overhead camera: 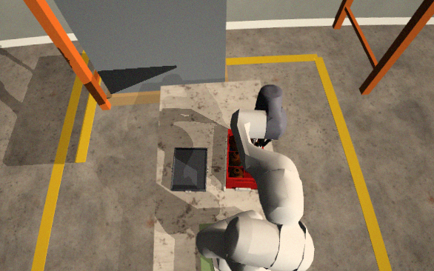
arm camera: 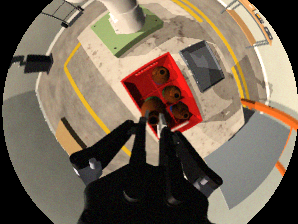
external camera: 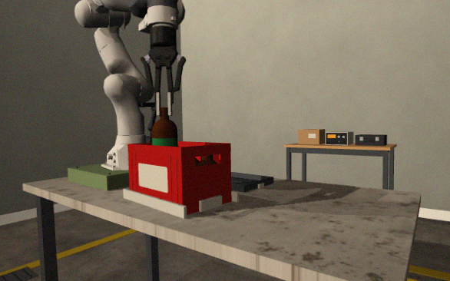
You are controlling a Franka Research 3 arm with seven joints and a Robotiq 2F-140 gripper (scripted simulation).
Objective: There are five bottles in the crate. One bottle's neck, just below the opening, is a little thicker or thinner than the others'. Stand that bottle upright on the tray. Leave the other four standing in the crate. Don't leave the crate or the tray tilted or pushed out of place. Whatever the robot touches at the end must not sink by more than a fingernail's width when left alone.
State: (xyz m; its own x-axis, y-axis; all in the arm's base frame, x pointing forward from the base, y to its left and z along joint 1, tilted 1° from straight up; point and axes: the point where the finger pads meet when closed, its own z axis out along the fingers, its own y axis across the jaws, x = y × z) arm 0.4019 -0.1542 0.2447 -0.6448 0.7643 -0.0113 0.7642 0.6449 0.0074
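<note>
My gripper is now 90 mm above the brown bottle. The rest, counted from my hand: dark tray (340 mm to the left, 280 mm below, 10 mm behind); then red crate (210 mm below, 40 mm to the left).
</note>
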